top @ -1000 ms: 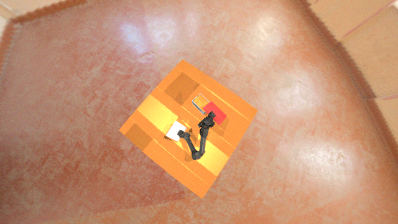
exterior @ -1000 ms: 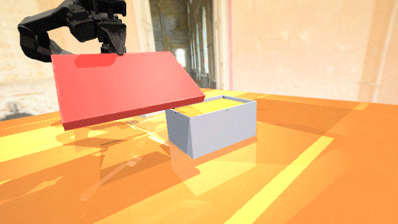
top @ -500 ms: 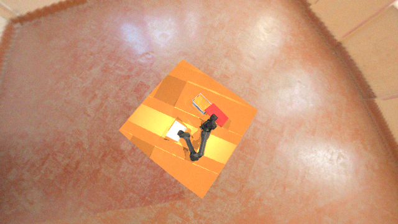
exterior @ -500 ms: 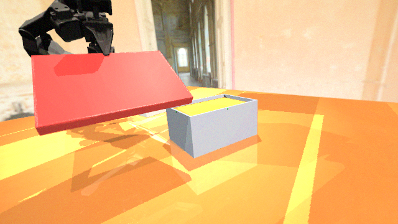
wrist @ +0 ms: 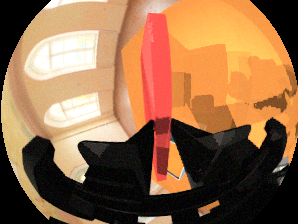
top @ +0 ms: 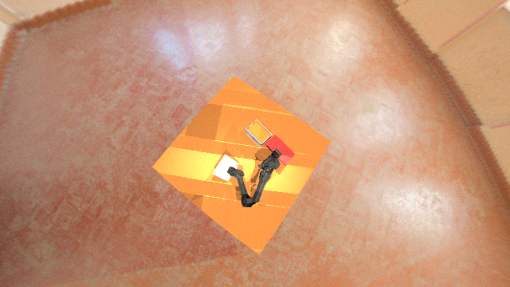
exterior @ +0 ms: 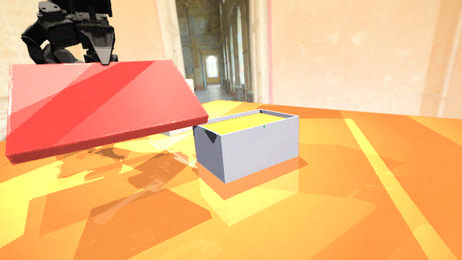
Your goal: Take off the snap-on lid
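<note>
My gripper tip is now 7 cm short of the red lid, 4 cm above it and 2 cm to the left of it. From my gripper tip the other things lie so: grey storage box: 22 cm to the left, 18 cm below, 14 cm ahead.
</note>
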